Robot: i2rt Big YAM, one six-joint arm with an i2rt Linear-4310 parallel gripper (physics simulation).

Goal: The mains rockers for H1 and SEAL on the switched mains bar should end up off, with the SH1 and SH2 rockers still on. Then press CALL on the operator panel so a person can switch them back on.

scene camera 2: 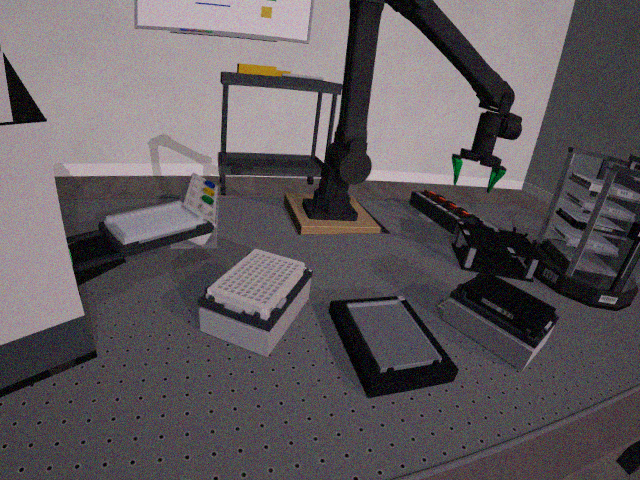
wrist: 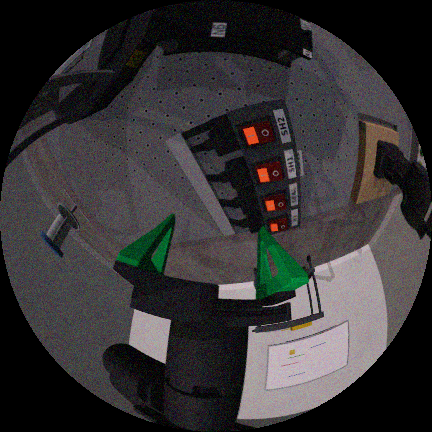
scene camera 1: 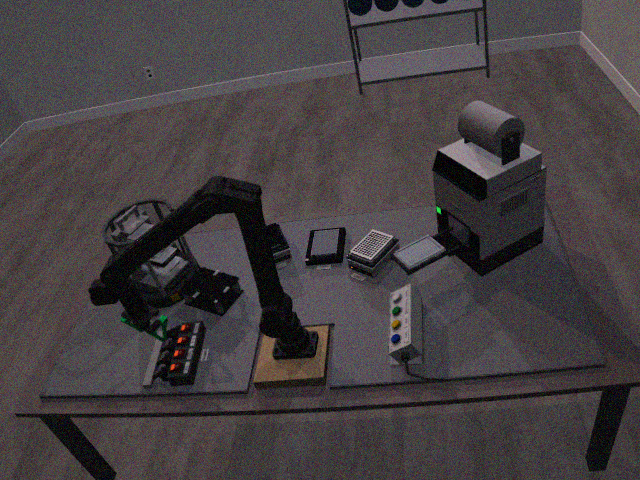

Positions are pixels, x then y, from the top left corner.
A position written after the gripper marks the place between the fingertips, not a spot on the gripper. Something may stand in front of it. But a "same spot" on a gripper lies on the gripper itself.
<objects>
gripper: scene camera 2; wrist; scene camera 1 153,335
same spot on gripper: (scene camera 2: 498,171) = (wrist: 140,260)
</objects>
